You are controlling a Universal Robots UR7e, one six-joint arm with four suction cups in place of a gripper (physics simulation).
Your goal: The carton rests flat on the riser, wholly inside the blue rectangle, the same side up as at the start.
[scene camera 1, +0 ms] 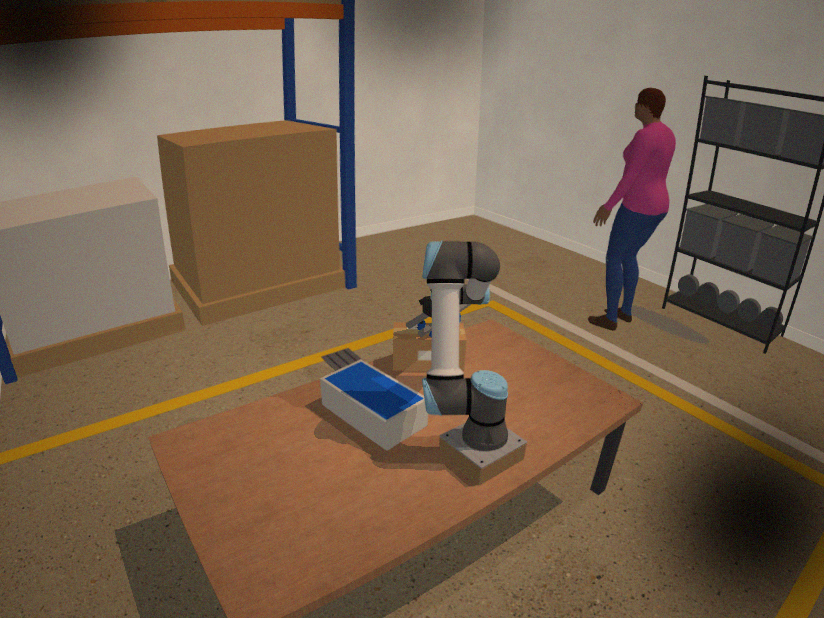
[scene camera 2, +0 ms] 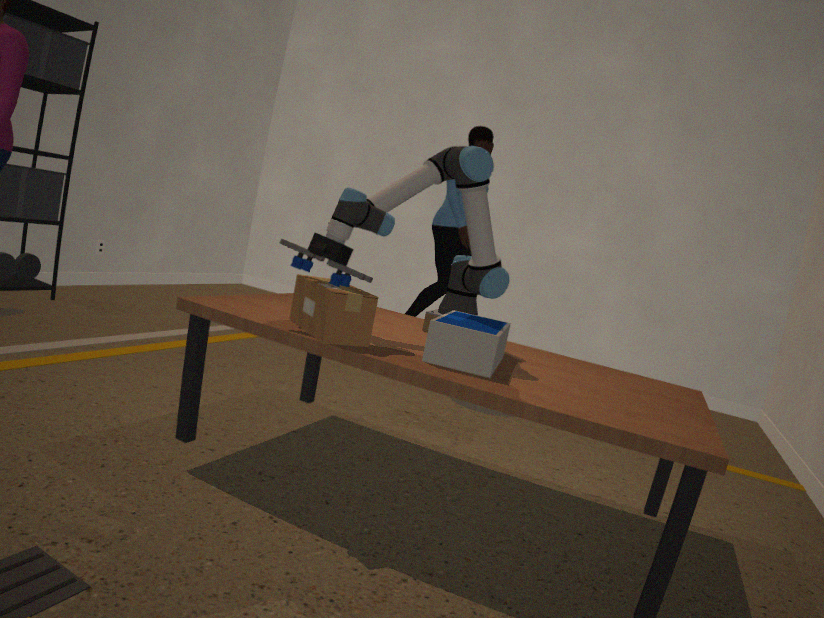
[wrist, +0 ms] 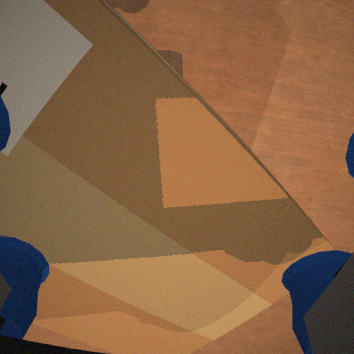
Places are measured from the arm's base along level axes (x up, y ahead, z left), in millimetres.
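Pixels of known places: hand, its tool point: (scene camera 2: 318, 277) (wrist: 171, 209); arm's base, origin of its link: (scene camera 1: 484, 436).
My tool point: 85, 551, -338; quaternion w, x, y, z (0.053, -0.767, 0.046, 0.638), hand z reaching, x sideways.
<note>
Ahead of a thing's pixels: the offset from my tool point to its top centre, as dx, dy, dz. Level surfaces: height alone.
The brown carton {-11, -1, +59} (scene camera 1: 408, 348) (scene camera 2: 332, 312) (wrist: 105, 133) stands on the table {dx -161} (scene camera 1: 299, 532) (scene camera 2: 598, 399) at its far end, partly hidden behind the arm in scene camera 1. My suction tool (scene camera 1: 418, 320) (scene camera 2: 324, 267) sits tilted on the carton's top, near one edge. One blue cup (scene camera 2: 340, 278) (wrist: 21, 277) touches the top; the cups on the other side hang past the carton's edge over bare table. The white riser {-41, -139, +476} (scene camera 1: 372, 418) (scene camera 2: 462, 351) with the blue rectangle {-41, -139, +476} (scene camera 1: 372, 389) (scene camera 2: 473, 323) stands beside the carton, nothing on it.
The arm's base (scene camera 1: 482, 455) stands next to the riser. A person in pink (scene camera 1: 641, 199) stands by a black shelf rack (scene camera 1: 765, 88) (scene camera 2: 79, 133). A person in blue (scene camera 2: 453, 206) is behind the arm. A large cardboard box (scene camera 1: 253, 206) and a blue rack post (scene camera 1: 347, 166) stand at the back.
</note>
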